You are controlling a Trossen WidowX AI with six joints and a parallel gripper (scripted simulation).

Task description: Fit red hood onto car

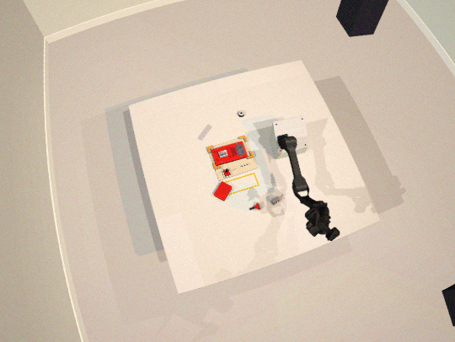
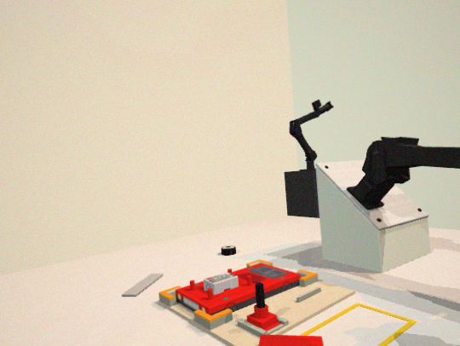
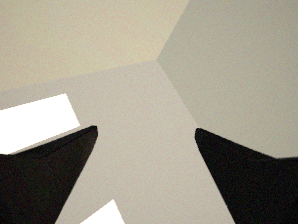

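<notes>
My gripper tip is 54 cm above the red hood, 49 cm to the left of it and 30 cm short of it. The rest, counted from my gripper tip: grey piece: 53 cm below, 34 cm to the right, 3 cm ahead; then grey flat bar: 90 cm to the right, 55 cm below, 31 cm ahead; then grey engine block: 70 cm to the right, 53 cm below, 24 cm ahead.
</notes>
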